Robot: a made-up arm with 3 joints.
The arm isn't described. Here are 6 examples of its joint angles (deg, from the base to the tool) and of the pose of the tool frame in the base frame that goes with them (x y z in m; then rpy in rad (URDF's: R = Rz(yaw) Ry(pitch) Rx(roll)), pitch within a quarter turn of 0, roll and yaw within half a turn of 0).
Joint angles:
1: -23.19 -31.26 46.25
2: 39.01 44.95 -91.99
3: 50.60 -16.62 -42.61
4: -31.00 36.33 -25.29
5: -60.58 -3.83 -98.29
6: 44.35 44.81 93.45
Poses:
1: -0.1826 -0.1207 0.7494 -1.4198 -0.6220 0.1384
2: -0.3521 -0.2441 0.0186 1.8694 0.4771 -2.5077
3: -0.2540 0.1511 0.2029 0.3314 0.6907 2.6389
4: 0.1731 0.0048 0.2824 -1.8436 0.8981 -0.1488
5: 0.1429 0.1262 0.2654 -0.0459 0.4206 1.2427
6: -0.5449 0.1672 0.4491 -2.6086 0.2306 1.6160
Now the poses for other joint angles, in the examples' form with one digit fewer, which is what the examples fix.
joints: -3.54 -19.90 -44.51
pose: 0.023 0.152 0.325 -0.468 0.645 1.416
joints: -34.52 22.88 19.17
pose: 0.088 0.096 0.561 -1.988 0.114 0.017
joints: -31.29 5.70 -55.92
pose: 0.125 0.069 0.253 -0.615 0.873 0.934
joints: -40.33 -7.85 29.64
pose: -0.074 -0.020 0.715 -1.626 -0.385 0.054
